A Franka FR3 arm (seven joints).
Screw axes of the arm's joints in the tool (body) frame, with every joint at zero. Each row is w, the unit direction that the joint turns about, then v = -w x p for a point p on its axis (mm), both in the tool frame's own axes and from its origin. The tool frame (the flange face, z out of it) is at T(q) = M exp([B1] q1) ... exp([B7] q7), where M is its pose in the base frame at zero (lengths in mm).
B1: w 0 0 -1 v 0 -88 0
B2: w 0 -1 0 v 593 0 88
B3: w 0 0 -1 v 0 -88 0
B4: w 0 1 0 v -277 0 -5.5
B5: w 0 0 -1 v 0 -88 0
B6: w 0 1 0 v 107 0 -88
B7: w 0 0 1 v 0 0 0
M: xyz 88 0 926 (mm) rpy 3.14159 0 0 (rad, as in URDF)
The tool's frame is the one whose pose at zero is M.
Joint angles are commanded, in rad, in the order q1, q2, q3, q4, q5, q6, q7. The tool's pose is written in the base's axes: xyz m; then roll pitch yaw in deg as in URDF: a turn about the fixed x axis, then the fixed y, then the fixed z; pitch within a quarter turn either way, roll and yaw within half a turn. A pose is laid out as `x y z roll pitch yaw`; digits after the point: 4 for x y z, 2 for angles.
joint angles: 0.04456, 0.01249, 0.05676, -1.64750, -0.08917, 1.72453, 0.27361
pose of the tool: 0.5689 0.0494 0.5952 176.12 -4.89 -9.09
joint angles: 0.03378, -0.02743, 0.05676, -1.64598, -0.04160, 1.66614, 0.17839
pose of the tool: 0.5524 0.0465 0.6126 178.05 -3.11 -4.81
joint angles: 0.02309, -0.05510, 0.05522, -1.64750, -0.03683, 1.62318, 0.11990
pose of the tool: 0.5405 0.0395 0.6230 177.94 -2.02 -2.27
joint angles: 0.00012, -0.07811, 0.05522, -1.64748, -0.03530, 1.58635, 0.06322
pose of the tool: 0.5306 0.0269 0.6320 177.80 -1.11 -0.42
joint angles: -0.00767, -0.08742, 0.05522, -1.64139, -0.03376, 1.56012, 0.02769
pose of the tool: 0.5254 0.0227 0.6375 177.80 -0.41 1.11
